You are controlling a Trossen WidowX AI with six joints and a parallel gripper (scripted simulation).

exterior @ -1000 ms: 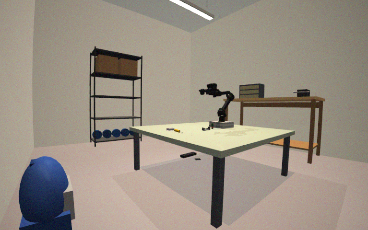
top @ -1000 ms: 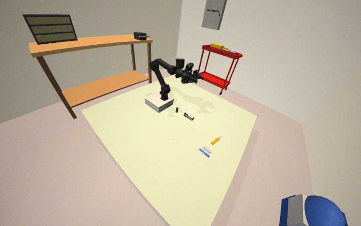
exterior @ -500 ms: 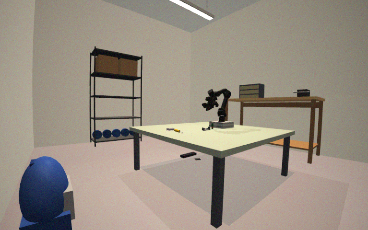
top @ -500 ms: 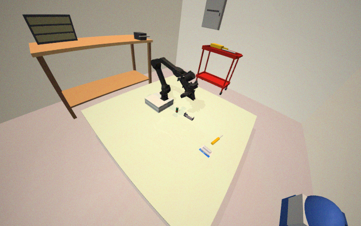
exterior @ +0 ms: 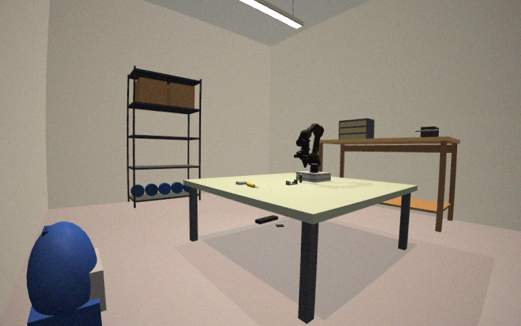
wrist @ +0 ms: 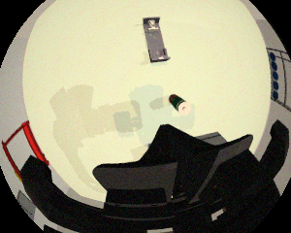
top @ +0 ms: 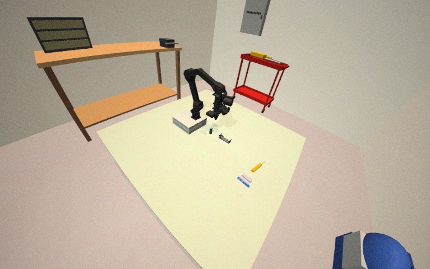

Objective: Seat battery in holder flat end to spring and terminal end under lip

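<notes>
Right now the battery is 90 mm below my gripper tip and 40 mm to the right of it. Also, from my gripper tip: orange-handled screwdriver (460 mm ahead, 110 mm below, 40 mm to the right).
</notes>
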